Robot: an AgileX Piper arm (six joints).
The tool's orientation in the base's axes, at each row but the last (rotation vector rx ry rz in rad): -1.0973 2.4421 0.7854; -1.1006 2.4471 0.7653; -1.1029 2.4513 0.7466; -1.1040 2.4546 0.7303; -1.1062 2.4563 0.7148; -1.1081 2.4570 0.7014; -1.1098 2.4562 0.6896; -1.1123 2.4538 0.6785; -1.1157 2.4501 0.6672; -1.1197 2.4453 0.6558; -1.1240 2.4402 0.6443
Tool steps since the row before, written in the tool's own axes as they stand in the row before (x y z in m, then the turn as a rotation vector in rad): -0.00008 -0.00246 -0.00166 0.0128 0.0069 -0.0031; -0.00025 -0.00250 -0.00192 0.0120 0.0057 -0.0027; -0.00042 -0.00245 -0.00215 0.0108 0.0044 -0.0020; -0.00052 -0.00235 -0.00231 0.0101 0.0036 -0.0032; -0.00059 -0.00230 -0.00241 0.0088 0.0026 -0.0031; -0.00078 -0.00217 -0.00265 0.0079 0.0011 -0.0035; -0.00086 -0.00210 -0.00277 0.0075 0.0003 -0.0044; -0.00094 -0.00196 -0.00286 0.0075 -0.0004 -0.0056; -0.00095 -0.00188 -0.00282 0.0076 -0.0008 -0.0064; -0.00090 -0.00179 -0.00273 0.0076 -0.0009 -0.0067; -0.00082 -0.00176 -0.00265 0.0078 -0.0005 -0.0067
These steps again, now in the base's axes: 0.00179 -0.00232 0.00050 -0.0137 -0.0054 -0.0018; 0.00190 -0.00239 0.00082 -0.0123 -0.0054 -0.0021; 0.00193 -0.00240 0.00115 -0.0104 -0.0050 -0.0025; 0.00189 -0.00237 0.00139 -0.0095 -0.0057 -0.0014; 0.00188 -0.00234 0.00156 -0.0079 -0.0055 -0.0011; 0.00186 -0.00228 0.00192 -0.0062 -0.0060 -0.0008; 0.00183 -0.00225 0.00210 -0.0055 -0.0068 -0.0001; 0.00174 -0.00216 0.00228 -0.0051 -0.0078 0.0007; 0.00167 -0.00208 0.00230 -0.0049 -0.0086 0.0012; 0.00157 -0.00199 0.00224 -0.0049 -0.0088 0.0014; 0.00149 -0.00197 0.00217 -0.0053 -0.0087 0.0014
